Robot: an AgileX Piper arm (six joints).
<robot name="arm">
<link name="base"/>
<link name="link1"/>
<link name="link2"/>
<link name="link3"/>
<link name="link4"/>
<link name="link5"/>
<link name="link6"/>
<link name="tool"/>
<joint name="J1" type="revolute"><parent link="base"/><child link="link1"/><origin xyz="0 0 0.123" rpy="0 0 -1.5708"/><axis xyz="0 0 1"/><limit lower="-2.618" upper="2.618"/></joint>
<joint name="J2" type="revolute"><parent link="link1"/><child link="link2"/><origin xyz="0 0 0" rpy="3.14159 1.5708 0"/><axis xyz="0 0 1"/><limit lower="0" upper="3.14"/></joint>
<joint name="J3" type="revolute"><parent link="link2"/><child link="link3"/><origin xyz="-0.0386 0.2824 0" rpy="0 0 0"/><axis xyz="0 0 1"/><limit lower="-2.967" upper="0"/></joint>
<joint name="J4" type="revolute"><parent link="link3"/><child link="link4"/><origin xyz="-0.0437 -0.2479 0" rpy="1.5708 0 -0.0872"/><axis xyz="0 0 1"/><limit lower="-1.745" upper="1.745"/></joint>
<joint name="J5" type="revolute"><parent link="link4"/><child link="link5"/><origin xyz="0 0 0" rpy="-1.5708 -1.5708 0"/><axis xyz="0 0 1"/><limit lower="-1.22" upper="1.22"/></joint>
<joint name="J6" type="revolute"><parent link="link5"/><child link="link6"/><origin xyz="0.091 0 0" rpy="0 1.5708 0"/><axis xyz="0 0 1"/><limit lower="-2.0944" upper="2.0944"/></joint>
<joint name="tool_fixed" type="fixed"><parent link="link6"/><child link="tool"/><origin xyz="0 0 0" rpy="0 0 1.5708"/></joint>
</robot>
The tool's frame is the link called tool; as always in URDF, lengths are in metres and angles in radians.
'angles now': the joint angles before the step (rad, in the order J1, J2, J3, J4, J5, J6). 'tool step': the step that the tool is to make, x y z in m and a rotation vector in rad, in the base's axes. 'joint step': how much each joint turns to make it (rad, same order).
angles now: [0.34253, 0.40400, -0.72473, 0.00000, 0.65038, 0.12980]
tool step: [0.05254, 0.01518, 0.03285, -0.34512, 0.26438, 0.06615]
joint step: [-0.00003, 0.33978, -0.29338, -0.04468, 0.31637, -0.21588]
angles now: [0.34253, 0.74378, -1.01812, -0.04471, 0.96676, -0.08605]
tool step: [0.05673, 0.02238, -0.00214, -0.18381, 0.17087, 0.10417]
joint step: [0.01474, 0.26121, -0.14652, -0.00525, 0.10342, -0.14607]
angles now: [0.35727, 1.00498, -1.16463, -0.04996, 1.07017, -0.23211]
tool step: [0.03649, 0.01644, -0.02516, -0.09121, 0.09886, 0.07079]
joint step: [0.01273, 0.14788, -0.01253, -0.00253, -0.01383, -0.07484]
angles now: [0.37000, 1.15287, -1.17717, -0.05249, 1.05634, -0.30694]
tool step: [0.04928, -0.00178, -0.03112, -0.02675, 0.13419, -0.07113]
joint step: [-0.07985, 0.18694, -0.04859, 0.02288, -0.00307, -0.00884]
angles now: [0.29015, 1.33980, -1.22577, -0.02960, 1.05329, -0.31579]
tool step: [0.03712, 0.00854, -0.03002, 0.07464, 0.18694, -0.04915]
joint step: [-0.04014, 0.17917, -0.08063, 0.12113, 0.06175, 0.00201]
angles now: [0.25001, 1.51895, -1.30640, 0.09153, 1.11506, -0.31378]
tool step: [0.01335, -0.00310, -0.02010, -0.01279, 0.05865, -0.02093]
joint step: [-0.02024, 0.06509, -0.00003, 0.00161, -0.00508, -0.00002]
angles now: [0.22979, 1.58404, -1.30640, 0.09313, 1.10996, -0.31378]
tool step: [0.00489, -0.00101, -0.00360, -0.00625, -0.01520, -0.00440]
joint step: [-0.00390, 0.01313, 0.00000, -0.00924, -0.02663, 0.00000]
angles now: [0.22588, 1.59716, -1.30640, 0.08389, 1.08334, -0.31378]
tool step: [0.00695, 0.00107, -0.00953, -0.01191, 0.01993, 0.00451]
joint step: [0.00000, 0.03534, -0.00674, -0.00615, -0.00626, -0.00383]
